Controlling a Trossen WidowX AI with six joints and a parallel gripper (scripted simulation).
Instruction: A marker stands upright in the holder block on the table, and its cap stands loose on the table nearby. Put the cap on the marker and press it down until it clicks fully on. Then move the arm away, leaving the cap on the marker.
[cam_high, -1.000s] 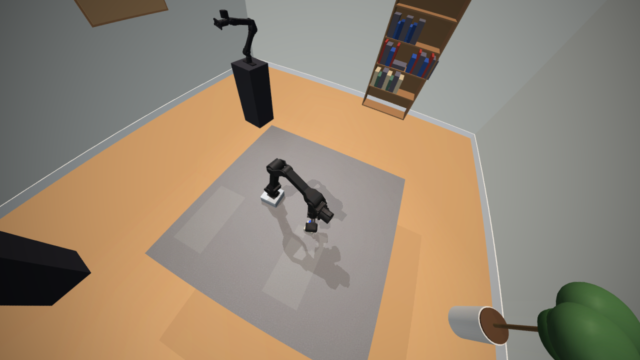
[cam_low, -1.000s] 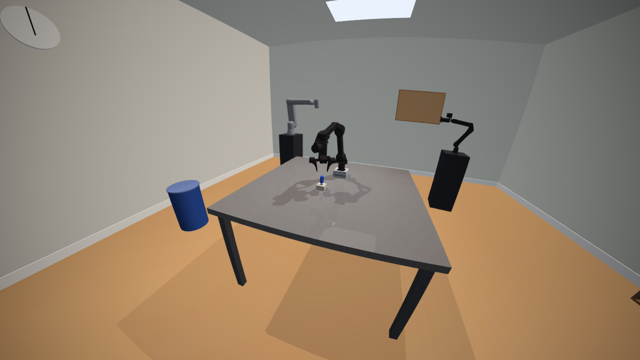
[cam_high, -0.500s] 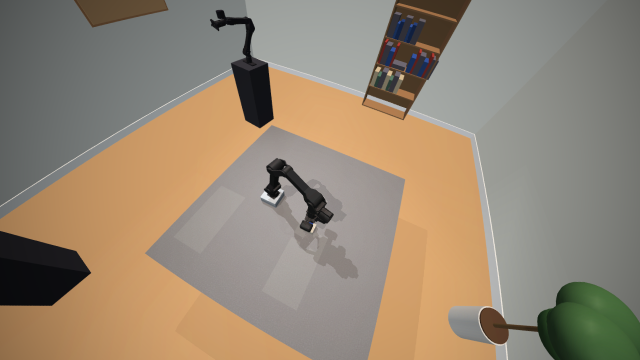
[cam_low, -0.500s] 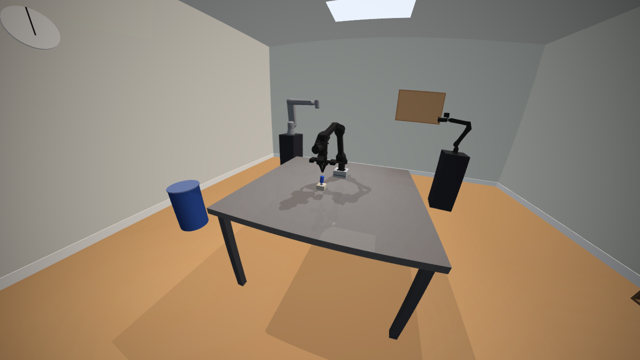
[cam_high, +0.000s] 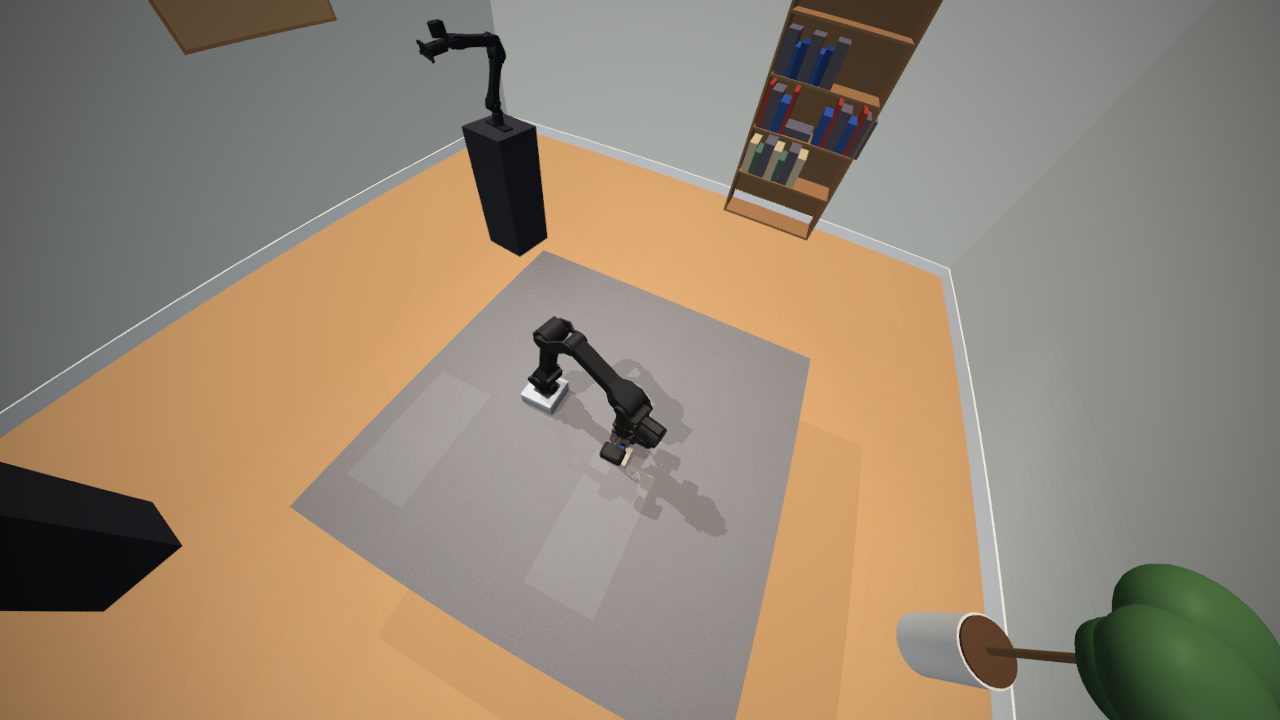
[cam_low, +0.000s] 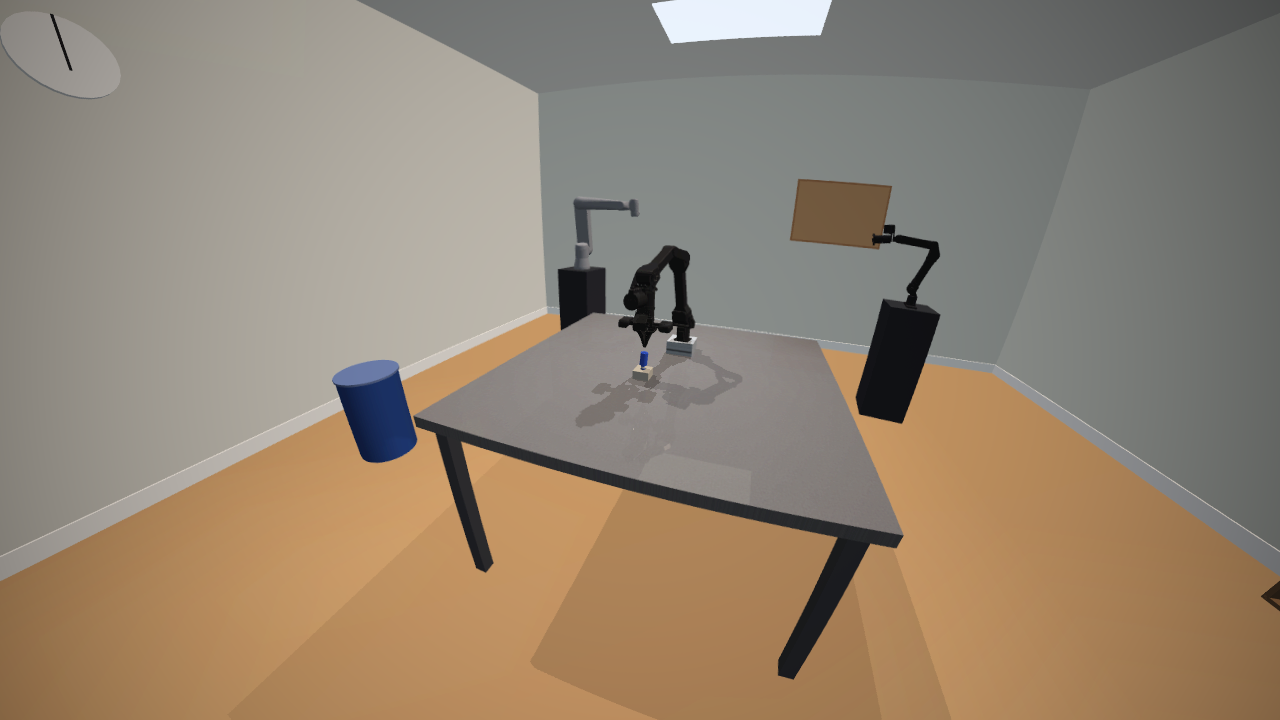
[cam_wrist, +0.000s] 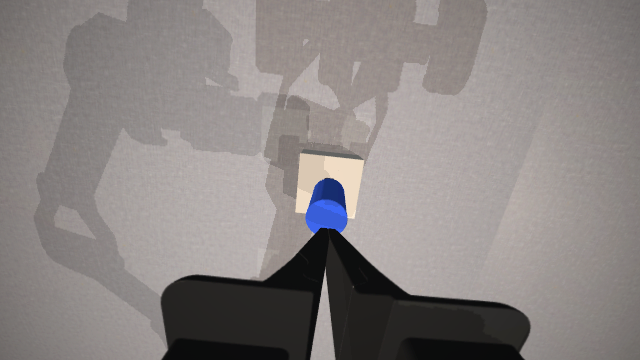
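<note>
My gripper tip is now 40 mm above the blue cap.
</note>
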